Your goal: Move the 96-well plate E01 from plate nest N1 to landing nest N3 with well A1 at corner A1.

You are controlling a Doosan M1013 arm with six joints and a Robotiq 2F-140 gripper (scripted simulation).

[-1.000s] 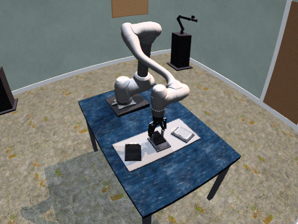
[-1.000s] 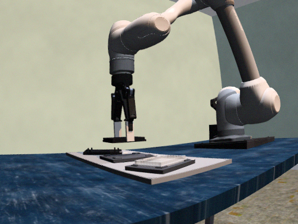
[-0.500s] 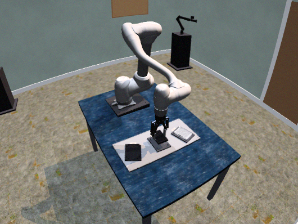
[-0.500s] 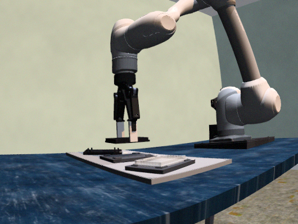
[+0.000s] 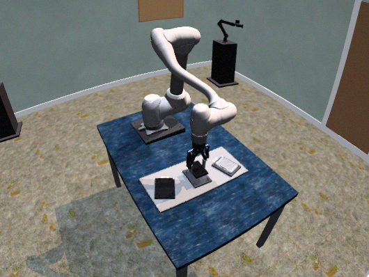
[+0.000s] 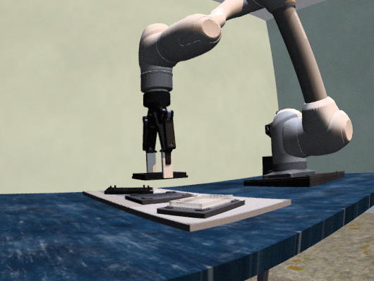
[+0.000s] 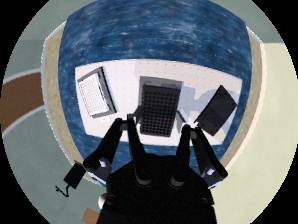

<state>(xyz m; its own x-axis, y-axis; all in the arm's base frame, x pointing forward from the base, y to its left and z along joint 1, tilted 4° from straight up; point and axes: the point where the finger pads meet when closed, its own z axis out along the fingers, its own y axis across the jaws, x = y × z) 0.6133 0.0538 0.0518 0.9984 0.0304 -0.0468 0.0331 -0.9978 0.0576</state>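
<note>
The dark nest is 8 cm below my hand. From my hand the other things lie so: dark 96-well plate (2 cm below); clear 96-well plate (22 cm to the left, 7 cm below, 1 cm ahead).
</note>
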